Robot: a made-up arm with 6 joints.
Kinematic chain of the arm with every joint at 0, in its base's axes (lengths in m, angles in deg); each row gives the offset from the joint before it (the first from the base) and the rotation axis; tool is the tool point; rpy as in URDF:
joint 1: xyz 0 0 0.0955 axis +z
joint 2: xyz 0 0 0 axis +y
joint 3: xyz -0.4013 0 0.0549 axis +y
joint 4: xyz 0.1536 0 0.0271 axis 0.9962 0 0.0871
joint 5: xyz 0 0 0 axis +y
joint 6: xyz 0.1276 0 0.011 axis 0.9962 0 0.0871
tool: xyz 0 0 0 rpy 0 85 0
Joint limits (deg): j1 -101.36..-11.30 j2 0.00..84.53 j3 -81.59..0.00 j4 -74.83..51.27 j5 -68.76..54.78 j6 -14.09..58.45
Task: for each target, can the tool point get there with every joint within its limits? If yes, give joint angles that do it. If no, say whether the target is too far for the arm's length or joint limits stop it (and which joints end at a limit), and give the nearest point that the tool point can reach.
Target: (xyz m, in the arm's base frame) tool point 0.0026 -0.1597 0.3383
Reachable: yes | joints -78.79 71.64 -21.52 34.91 -22.92 44.94
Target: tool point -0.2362 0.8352 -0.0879
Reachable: no: too far | nearest point -0.1420 0.5023 0.3599 | short by 0.566 m
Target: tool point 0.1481 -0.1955 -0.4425
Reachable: no: joint limits stop it (at a limit: joint 1, joint 2, joint 3, joint 5) | nearest point 0.0604 0.1566 0.0835 | short by 0.639 m
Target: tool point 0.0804 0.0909 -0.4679
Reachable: no: joint limits stop it (at a limit: joint 1, joint 2, joint 3, joint 5) | nearest point 0.0420 0.1600 0.0800 | short by 0.554 m
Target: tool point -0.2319 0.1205 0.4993
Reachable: yes | joints -26.49 13.19 -69.55 -29.73 -4.10 12.71
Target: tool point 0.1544 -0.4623 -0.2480
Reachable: no: joint limits stop it (at a limit: joint 2) | nearest point 0.0531 -0.1591 0.2598 | short by 0.600 m
